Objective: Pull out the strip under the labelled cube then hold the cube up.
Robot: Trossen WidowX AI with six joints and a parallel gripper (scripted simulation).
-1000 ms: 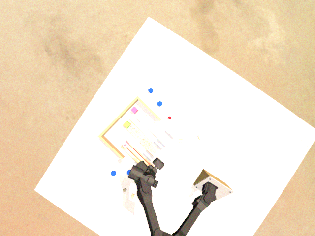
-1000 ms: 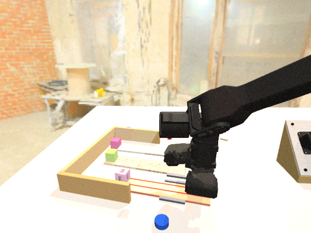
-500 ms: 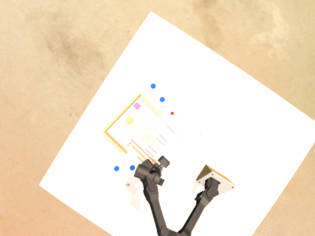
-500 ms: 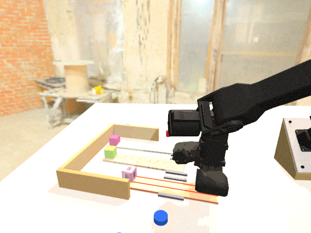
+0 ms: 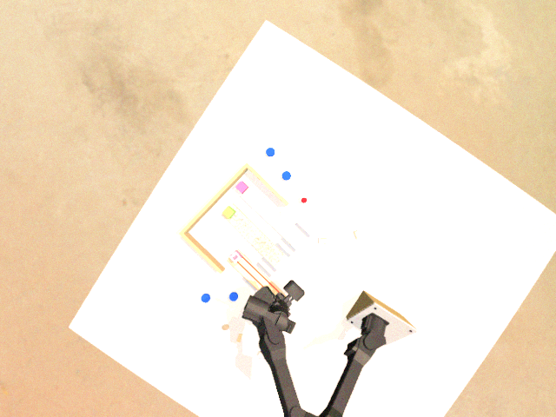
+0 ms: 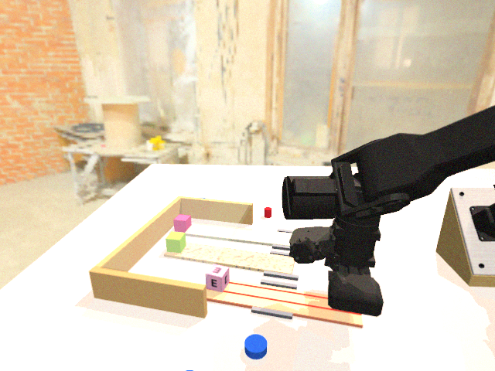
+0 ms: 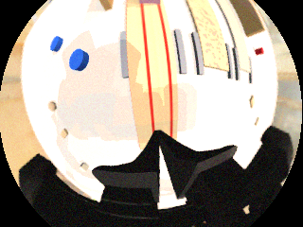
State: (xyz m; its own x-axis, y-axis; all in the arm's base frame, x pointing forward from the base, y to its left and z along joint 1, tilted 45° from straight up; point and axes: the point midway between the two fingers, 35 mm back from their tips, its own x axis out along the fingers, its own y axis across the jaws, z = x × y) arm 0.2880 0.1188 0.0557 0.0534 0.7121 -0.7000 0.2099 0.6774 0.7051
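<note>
My gripper tip is 200 mm short of the cube, 50 mm to the left of it and 20 mm below it. From my gripper tip the other things lie so: red cylinder 330 mm to the right, 100 mm ahead, 10 mm above.
</note>
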